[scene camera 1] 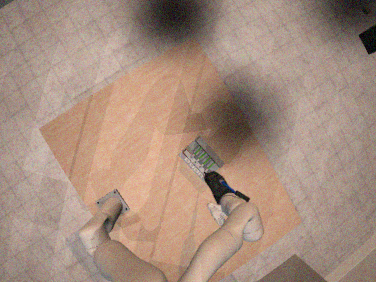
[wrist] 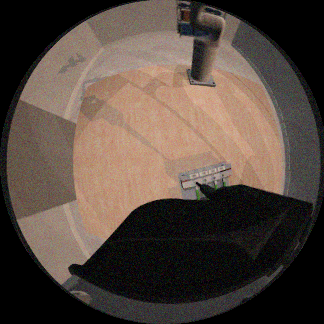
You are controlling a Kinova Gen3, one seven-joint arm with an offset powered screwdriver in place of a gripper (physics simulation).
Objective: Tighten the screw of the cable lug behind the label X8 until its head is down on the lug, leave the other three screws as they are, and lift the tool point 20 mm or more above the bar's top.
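Places are measured from the arm's base along level axes (x up, y back, z right), in centimetres.
Pixels of known places: hand, its tool point: (scene camera 1: 204,172) (wrist: 196,182); arm's base, origin of its link: (scene camera 1: 113,206) (wrist: 199,75).
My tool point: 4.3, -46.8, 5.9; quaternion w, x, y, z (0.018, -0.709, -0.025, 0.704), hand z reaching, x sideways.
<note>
Ahead of a thing's pixels: the offset from my tool point to its top centre, as dx, dy, dz. Level surfaces: height alone.
The terminal block (scene camera 1: 218,159) (wrist: 184,177) has a pale bar with a row of small white labels @[-1.2, +3.2, -4.0] (scene camera 1: 191,163) (wrist: 202,174), too blurred to read. Green cables (scene camera 1: 204,156) (wrist: 198,193) run back from the lugs. My gripper, the black screwdriver @[+6.4, +0.0, +0.0] (scene camera 1: 205,173) (wrist: 197,184), has its thin tip over the leftmost lug position in the wrist view, which is the lower-right end of the row in the scene view. Whether the tip touches a screw is too small to tell. The screw under the tip is hidden. The black tool body covers part of the block in the wrist view.
The wood-coloured table top @[dx -5.5] (scene camera 1: 135,130) (wrist: 125,165) carries the block. The arm's base plate (scene camera 1: 101,203) (wrist: 210,84) is at the lower left in the scene view. A shelf with blue and orange items (wrist: 184,27) stands beyond the base. Dark blurred patches cover parts of the scene view.
</note>
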